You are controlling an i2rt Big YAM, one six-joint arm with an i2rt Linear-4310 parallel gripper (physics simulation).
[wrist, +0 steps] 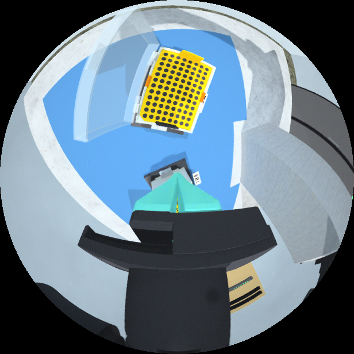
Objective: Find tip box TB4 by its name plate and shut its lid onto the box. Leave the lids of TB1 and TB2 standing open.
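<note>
Tip box TB4 (165,173) is at the centre, partly hidden behind the fingers. Its name plate (196,178) shows to the right, upside down. A greyish top surface and dark base edge show; the rest of the box and its lid are hidden, so I cannot tell how the lid stands. My gripper (177,177) has teal fingers shut together with nothing between them; its tips overlap TB4's near part in this view. The other tip box, TB2 (175,90), holds a yellow rack with dark holes. Its clear lid (102,85) stands open on the left. TB1 is not recognisable.
A blue mat (110,160) lies under both boxes, with a whitish border around it. A large grey brushed wall-like object (295,195) curves along the right. A dark grey object (325,120) stands behind it. A tan piece with dark slots (252,280) shows at the lower right.
</note>
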